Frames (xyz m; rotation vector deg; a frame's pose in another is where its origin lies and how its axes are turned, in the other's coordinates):
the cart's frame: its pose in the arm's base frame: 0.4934 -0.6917 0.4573 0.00 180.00 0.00
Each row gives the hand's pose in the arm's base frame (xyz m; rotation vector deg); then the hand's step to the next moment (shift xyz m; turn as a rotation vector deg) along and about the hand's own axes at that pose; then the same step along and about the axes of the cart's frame.
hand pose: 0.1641 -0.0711 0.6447 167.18 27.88 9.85
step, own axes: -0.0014 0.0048 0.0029 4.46 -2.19 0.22
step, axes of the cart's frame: -0.0006 -0.0054 0.0020 -3.54 3.48 0.26
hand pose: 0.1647 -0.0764 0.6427 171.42 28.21 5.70
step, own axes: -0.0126 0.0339 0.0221 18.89 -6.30 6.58
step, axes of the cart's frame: -0.0006 -0.0381 0.0186 -16.41 11.40 6.38
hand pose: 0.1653 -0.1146 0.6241 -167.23 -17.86 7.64
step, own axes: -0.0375 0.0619 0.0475 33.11 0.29 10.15
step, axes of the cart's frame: 0.0294 -0.0583 0.0568 -31.17 8.87 12.21
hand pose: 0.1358 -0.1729 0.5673 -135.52 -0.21 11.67
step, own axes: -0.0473 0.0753 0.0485 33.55 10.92 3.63
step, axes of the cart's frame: 0.0582 -0.0236 0.0795 -31.97 -3.26 15.02
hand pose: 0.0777 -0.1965 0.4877 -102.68 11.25 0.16
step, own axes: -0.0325 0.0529 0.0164 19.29 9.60 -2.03
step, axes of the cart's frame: 0.0374 0.0088 0.0514 -17.50 -6.57 10.90
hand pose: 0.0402 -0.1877 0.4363 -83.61 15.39 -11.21
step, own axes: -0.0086 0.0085 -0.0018 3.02 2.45 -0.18
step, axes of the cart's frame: 0.0090 0.0017 0.0081 -2.75 -0.80 2.64
